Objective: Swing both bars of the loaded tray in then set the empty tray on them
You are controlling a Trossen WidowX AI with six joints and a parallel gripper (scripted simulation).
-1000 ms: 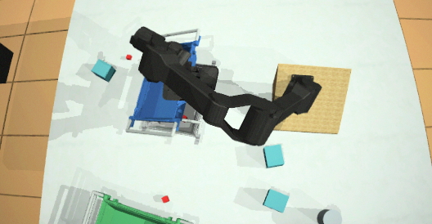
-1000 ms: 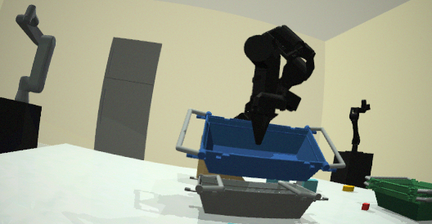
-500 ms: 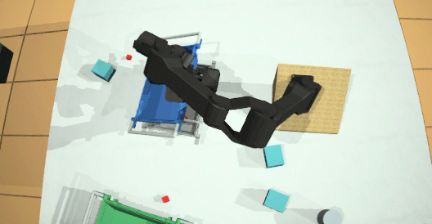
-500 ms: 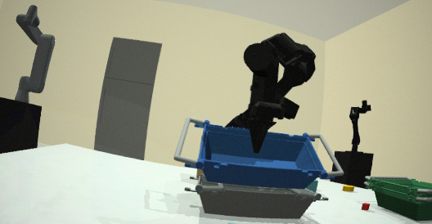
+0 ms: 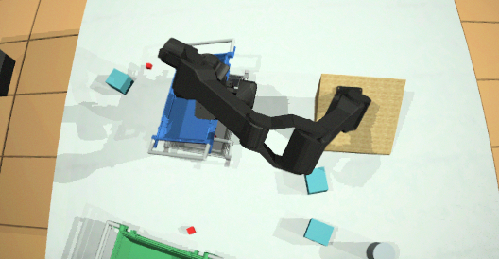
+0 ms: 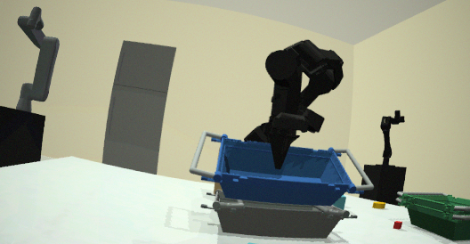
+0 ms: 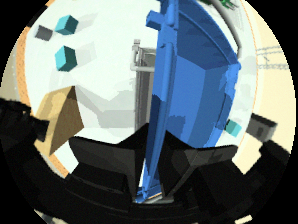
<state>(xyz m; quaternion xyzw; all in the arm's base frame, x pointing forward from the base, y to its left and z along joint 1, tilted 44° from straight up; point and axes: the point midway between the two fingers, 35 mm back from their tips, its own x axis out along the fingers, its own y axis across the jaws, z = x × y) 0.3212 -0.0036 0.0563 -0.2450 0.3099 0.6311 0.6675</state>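
Now: the blue tray 70 mm ahead of my gripper tip and 10 mm to the right of it. Round my gripper tip: grey cylinder 430 mm behind, 340 mm to the left, 90 mm below.
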